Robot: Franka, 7 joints.
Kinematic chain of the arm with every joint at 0, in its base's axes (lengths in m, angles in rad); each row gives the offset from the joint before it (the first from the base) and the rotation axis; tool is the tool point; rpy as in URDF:
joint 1: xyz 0 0 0.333 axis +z
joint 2: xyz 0 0 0 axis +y
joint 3: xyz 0 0 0.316 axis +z
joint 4: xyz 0.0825 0 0 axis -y
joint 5: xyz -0.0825 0 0.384 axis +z
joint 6: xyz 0 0 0 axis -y
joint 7: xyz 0.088 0 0 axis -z
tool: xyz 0 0 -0.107 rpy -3.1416 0 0
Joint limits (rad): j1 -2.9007..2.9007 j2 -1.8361..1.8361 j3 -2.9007..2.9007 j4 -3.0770..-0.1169 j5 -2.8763..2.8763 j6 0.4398..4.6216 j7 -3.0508..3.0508
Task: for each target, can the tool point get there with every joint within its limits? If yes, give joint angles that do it. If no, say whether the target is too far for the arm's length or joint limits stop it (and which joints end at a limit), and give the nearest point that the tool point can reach.
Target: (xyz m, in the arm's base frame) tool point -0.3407 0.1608 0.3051
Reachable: yes | joints 0.7684 1.1096 1.6596 -2.7076 0.1194 2.2751 0.8514
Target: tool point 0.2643 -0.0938 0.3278
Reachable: yes | joints 2.3161 0.0801 -2.1482 -2.8488 -1.3810 0.8043 -0.8303
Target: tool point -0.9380 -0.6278 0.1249
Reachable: no: too far | nearest point -0.7011 -0.4693 0.1775 | short by 0.290 m
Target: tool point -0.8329 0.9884 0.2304
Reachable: no: too far | nearest point -0.5511 0.6540 0.2651 | short by 0.439 m
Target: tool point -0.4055 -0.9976 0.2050
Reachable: no: too far | nearest point -0.3208 -0.7892 0.2317 | short by 0.227 m
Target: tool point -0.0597 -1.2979 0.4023
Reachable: no: too far | nearest point -0.0394 -0.8558 0.3787 | short by 0.443 m
